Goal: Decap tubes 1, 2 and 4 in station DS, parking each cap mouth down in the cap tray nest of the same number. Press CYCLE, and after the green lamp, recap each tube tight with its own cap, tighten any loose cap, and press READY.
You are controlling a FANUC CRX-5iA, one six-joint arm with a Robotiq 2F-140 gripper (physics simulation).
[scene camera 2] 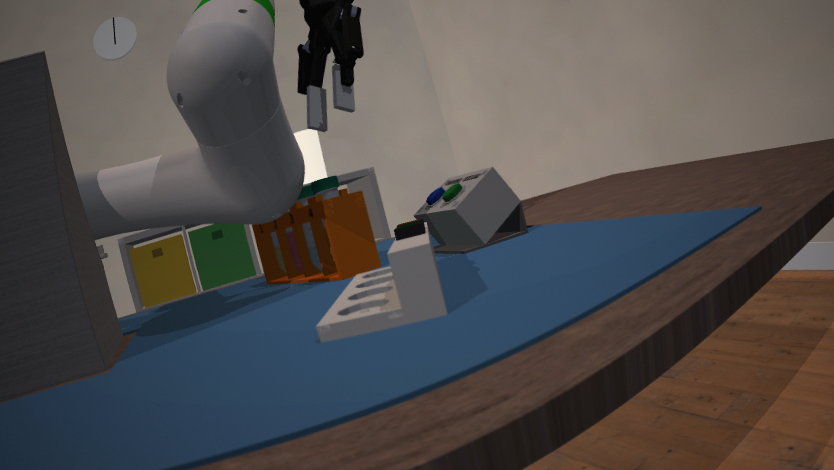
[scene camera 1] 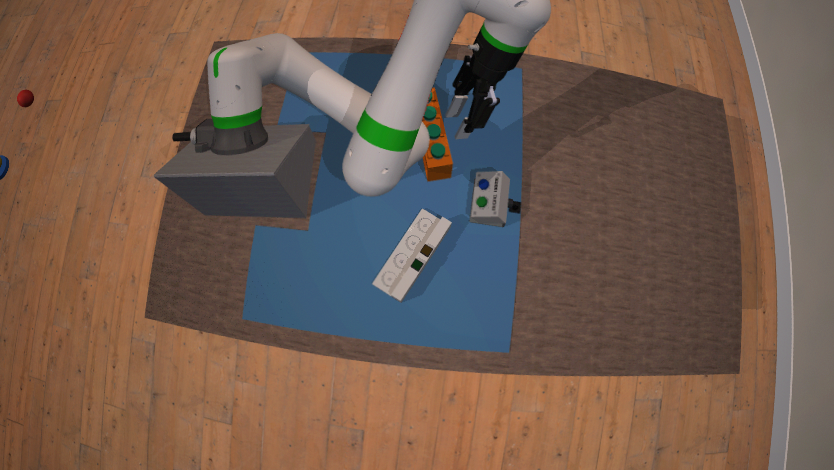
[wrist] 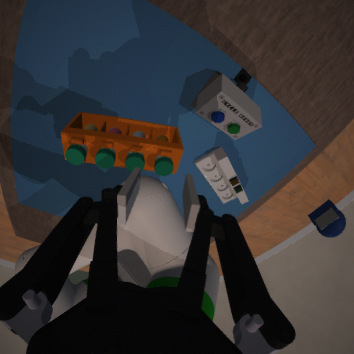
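Seen in the pictures: gripper, fingertip midpoint: (scene camera 2: 330, 119) (scene camera 1: 456, 126) (wrist: 161, 181); arm's base at its link origin: (scene camera 1: 239, 143).
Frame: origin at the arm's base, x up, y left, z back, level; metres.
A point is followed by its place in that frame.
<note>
An orange tube rack (scene camera 1: 438, 171) {z -0.477, x -0.131, y -0.011 m} (scene camera 2: 357, 233) {z -0.488, x -0.144, y -0.008 m} (wrist: 172, 150) {z -0.499, x -0.096, y 0.014 m} holds a row of tubes with green caps. The end cap (scene camera 1: 437, 150) {z -0.471, x -0.070, y 0.019 m} (scene camera 2: 325, 185) {z -0.467, x -0.079, y 0.005 m} (wrist: 164, 165) {z -0.479, x -0.070, y 0.023 m} is beside the rack end marked 4 in scene camera 2. The other three caps (wrist: 76, 154) {z -0.443, x -0.070, y 0.169 m} (wrist: 105, 158) {z -0.454, x -0.070, y 0.121 m} (wrist: 135, 161) {z -0.468, x -0.070, y 0.072 m} also sit in the row. The white cap tray (scene camera 1: 441, 226) {z -0.489, x -0.146, y -0.143 m} (scene camera 2: 417, 274) {z -0.394, x -0.162, y -0.317 m} (wrist: 227, 165) {z -0.490, x -0.146, y -0.152 m} has empty round nests, an unlit amber lamp (scene camera 1: 426, 250) {z -0.457, x -0.137, y -0.203 m} and a dark green lamp (scene camera 1: 416, 265) {z -0.436, x -0.137, y -0.240 m}. My gripper (scene camera 1: 459, 119) {z -0.510, x 0.010, y 0.046 m} (scene camera 2: 330, 106) {z -0.510, x 0.010, y 0.046 m} (wrist: 161, 181) {z -0.510, x 0.010, y 0.046 m} is partly open and empty, above the rack's height and apart from the caps.
A grey button box (scene camera 1: 489, 214) {z -0.599, x -0.118, y -0.115 m} (scene camera 2: 484, 210) {z -0.593, x -0.152, y -0.120 m} (wrist: 215, 95) {z -0.617, x -0.115, y -0.008 m} carries a blue button (scene camera 1: 483, 183) {z -0.585, x -0.121, y -0.038 m} (scene camera 2: 435, 196) {z -0.579, x -0.125, y -0.049 m} (wrist: 218, 116) {z -0.588, x -0.119, y -0.037 m} and a green button (scene camera 1: 481, 201) {z -0.580, x -0.121, y -0.084 m} (scene camera 2: 453, 192) {z -0.576, x -0.125, y -0.095 m} (wrist: 233, 128) {z -0.582, x -0.120, y -0.080 m}. It stands beyond the rack's end, near the blue mat's edge. The grey arm pedestal (scene camera 1: 233, 189) {z -0.023, x 0.032, y -0.127 m} (scene camera 2: 52, 233) {z -0.134, x -0.058, y -0.126 m} stands at the left.
</note>
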